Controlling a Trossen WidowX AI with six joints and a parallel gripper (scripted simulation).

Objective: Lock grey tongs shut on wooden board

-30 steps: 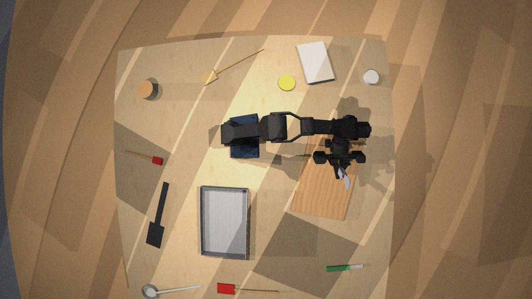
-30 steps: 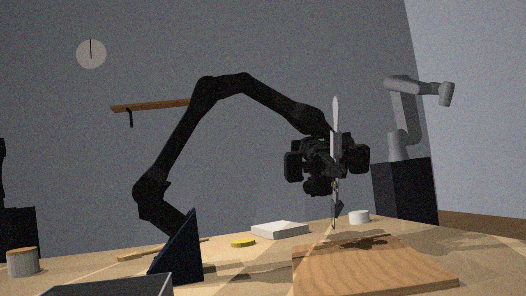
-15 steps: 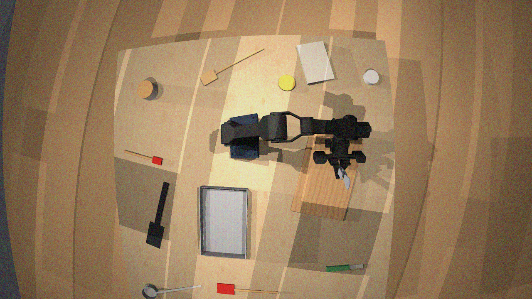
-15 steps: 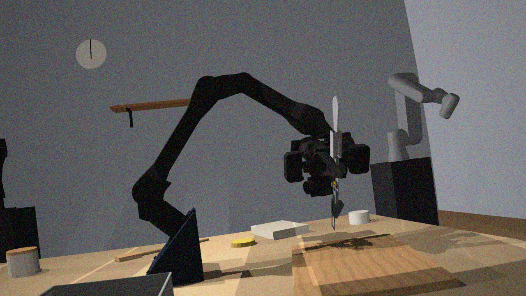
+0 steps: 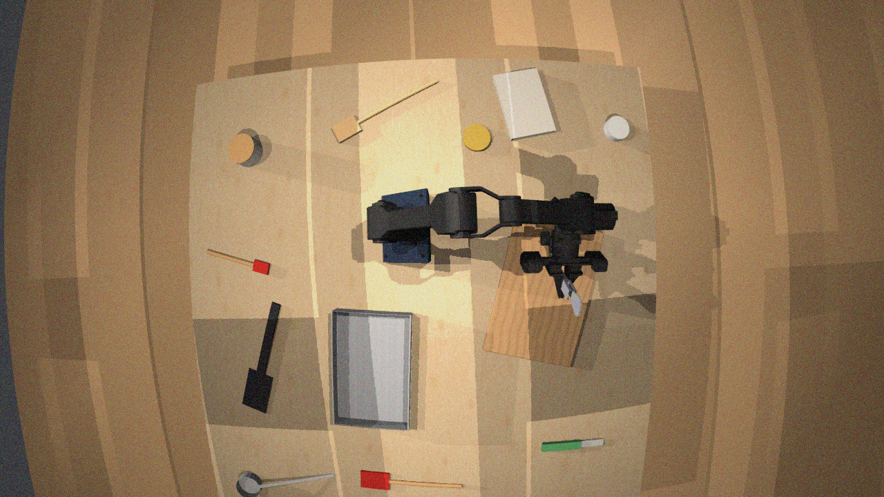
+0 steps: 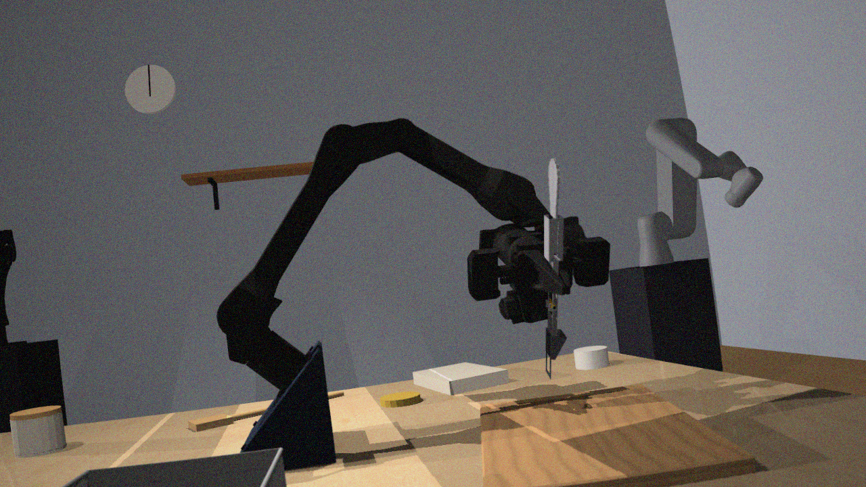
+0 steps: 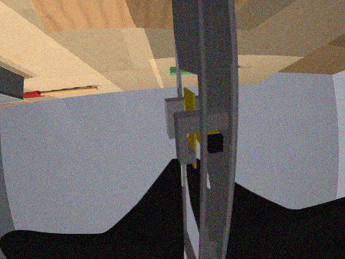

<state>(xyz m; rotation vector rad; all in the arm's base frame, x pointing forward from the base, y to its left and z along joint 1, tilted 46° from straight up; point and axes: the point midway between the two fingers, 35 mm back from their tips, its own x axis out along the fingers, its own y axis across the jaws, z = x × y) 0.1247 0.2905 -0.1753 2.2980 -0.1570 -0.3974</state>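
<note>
My gripper tip is now 50 mm past the yellow marker and 20 mm above it. Round my gripper tip: wooden board: 160 mm below; then yellow disc: 390 mm behind, 170 mm to the right, 160 mm below; then green-handled knife: 440 mm ahead, 120 mm to the left, 160 mm below.
</note>
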